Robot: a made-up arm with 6 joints. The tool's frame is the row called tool.
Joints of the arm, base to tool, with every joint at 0 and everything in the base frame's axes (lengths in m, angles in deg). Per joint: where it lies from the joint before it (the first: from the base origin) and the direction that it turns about. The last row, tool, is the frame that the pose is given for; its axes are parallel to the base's.
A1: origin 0 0 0.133 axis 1 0 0
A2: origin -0.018 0.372 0.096 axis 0 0 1
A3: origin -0.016 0.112 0.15 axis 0 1 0
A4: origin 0.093 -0.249 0.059 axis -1 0 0
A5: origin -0.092 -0.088 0.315 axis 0 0 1
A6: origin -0.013 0.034 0.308 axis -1 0 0
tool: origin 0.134 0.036 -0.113
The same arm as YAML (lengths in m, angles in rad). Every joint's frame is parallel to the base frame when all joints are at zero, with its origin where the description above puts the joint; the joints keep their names.
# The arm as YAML. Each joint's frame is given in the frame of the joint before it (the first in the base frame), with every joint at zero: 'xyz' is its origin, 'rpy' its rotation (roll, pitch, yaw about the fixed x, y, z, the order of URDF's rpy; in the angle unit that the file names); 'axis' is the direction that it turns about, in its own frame. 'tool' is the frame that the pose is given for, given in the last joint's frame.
units:
  length: m
  angle: rad
joints:
  - name: A1
    type: revolute
    origin:
      xyz: [0.0, 0.0, 0.133]
      rpy: [0.0, 0.0, 0.0]
    axis: [1.0, 0.0, 0.0]
  - name: A2
    type: revolute
    origin:
      xyz: [-0.018, 0.372, 0.096]
      rpy: [0.0, 0.0, 0.0]
    axis: [0.0, 0.0, 1.0]
  - name: A3
    type: revolute
    origin:
      xyz: [-0.016, 0.112, 0.15]
      rpy: [0.0, 0.0, 0.0]
    axis: [0.0, 1.0, 0.0]
  - name: A4
    type: revolute
    origin:
      xyz: [0.093, -0.249, 0.059]
      rpy: [0.0, 0.0, 0.0]
    axis: [-1.0, 0.0, 0.0]
  - name: A5
    type: revolute
    origin:
      xyz: [-0.092, -0.088, 0.315]
      rpy: [0.0, 0.0, 0.0]
    axis: [0.0, 0.0, 1.0]
  - name: A6
    type: revolute
    origin:
      xyz: [-0.013, 0.034, 0.308]
      rpy: [0.0, 0.0, 0.0]
    axis: [-1.0, 0.0, 0.0]
tool:
  origin:
    xyz: [0.134, 0.036, -0.113]
    rpy: [0.0, 0.0, 0.0]

